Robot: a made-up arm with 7 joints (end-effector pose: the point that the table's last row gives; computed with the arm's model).
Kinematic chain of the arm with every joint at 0, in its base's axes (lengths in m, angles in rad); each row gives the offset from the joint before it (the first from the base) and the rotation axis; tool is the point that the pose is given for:
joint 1: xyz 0 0 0.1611 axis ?
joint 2: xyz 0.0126 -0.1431 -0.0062 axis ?
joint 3: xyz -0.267 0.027 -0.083 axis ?
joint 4: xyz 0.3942 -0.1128 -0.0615 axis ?
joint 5: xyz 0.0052 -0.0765 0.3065 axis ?
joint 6: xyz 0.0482 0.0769 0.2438 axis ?
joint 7: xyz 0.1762 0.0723 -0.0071 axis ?
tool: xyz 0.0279 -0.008 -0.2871
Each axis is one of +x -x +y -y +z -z.
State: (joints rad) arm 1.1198 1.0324 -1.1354 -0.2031 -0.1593 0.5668 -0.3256
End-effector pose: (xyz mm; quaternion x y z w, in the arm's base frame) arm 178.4 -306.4 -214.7 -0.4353 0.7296 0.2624 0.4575
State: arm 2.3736 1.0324 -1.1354 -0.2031 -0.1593 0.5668 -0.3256
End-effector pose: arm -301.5 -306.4 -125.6 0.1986 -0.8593 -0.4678 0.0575
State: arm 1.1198 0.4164 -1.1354 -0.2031 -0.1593 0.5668 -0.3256
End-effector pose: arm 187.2 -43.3 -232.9 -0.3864 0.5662 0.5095 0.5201
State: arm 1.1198 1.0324 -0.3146 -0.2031 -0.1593 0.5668 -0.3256
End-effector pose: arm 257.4 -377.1 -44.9 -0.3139 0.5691 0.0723 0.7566
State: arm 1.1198 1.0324 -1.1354 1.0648 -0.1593 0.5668 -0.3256
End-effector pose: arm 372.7 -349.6 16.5 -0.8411 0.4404 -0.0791 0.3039
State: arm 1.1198 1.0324 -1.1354 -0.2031 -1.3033 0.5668 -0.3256
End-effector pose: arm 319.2 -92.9 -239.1 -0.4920 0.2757 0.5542 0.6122
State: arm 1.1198 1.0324 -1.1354 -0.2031 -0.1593 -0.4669 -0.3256
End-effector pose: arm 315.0 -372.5 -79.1 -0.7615 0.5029 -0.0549 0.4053
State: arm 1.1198 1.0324 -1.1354 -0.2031 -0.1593 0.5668 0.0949
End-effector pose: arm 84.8 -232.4 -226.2 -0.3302 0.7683 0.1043 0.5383
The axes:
joint 1: +y
joint 2: -z
joint 3: +x
joint 4: -z
joint 5: +y
joint 6: +z
joint 7: +x

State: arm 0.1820 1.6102 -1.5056 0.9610 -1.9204 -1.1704 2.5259
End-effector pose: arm 413.2 104.1 -270.8 0.1185 -0.1465 0.5063 0.8415
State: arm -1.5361 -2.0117 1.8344 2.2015 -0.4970 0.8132 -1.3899
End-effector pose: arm 531.7 54.8 566.2 -0.8676 -0.0914 0.0863 0.4811
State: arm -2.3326 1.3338 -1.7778 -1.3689 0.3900 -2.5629 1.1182
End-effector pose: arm -290.2 -567.8 554.7 0.1298 -0.5833 -0.7992 0.0647
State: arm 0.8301 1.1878 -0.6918 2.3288 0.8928 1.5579 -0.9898
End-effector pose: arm 108.6 -339.1 436.6 -0.6361 0.3074 -0.5687 0.4214
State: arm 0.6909 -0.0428 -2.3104 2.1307 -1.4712 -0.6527 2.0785
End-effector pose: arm -81.4 351.1 -573.3 -0.1495 -0.2733 0.9361 0.1633
